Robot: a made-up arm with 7 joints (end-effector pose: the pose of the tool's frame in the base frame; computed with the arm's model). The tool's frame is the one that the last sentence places. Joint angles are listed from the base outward.
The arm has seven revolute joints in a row. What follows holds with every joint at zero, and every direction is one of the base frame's. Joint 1 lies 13.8 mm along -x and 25.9 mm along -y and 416.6 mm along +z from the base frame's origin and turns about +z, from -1.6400 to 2.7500 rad. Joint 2 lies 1.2 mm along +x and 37.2 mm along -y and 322.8 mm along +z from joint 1 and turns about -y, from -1.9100 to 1.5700 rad. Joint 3 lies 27.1 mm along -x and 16.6 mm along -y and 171.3 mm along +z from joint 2 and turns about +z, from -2.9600 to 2.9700 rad. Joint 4 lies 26.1 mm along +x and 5.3 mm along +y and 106.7 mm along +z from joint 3 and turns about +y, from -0.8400 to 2.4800 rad. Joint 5 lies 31.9 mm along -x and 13.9 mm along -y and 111.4 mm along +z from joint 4 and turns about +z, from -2.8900 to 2.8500 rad. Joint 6 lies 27.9 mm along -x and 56.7 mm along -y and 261.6 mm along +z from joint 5 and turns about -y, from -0.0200 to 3.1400 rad. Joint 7 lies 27.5 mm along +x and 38.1 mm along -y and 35.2 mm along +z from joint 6 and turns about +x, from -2.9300 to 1.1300 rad. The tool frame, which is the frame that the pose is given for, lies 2.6 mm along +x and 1.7 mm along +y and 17.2 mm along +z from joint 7; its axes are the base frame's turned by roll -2.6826, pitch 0.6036 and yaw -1.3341 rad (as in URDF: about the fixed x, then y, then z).
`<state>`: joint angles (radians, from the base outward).
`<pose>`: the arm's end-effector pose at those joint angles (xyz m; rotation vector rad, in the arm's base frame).
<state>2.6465 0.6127 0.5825 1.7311 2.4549 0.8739 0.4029</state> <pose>-0.2767 -0.1334 1.0383 -0.2245 0.3516 -1.0402</pose>
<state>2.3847 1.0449 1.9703 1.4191 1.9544 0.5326 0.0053</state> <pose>-0.0204 -0.5343 0.7000 0.3807 1.2679 0.5597</pose>
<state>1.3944 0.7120 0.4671 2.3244 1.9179 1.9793 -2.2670</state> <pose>-0.0108 0.1752 0.8589 -2.9343 0.0650 -0.0827</pose>
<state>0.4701 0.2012 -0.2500 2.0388 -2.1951 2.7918 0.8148</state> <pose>0.2753 0.0825 0.9986 2.8249 0.2778 -0.0659</pose>
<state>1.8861 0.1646 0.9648 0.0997 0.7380 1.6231 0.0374</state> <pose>0.0833 -0.0030 1.4264 -0.1250 -1.6984 2.0174</pose>
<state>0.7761 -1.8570 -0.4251 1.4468 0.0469 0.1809 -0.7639</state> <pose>0.3919 -0.0744 0.3113 0.2389 -0.4139 -0.8498</pose>
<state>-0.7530 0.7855 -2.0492 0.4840 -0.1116 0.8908 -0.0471</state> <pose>-0.5611 0.2969 1.1089 1.4630 1.5922 -1.2740</pose>
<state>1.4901 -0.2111 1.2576 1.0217 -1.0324 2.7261 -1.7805</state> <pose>-0.1975 0.1557 1.2960 -0.5623 -0.0743 -0.6752</pose>
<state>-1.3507 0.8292 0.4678 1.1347 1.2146 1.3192 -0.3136</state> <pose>0.0128 0.0342 1.3163 -1.4959 1.1305 -0.5720</pose>
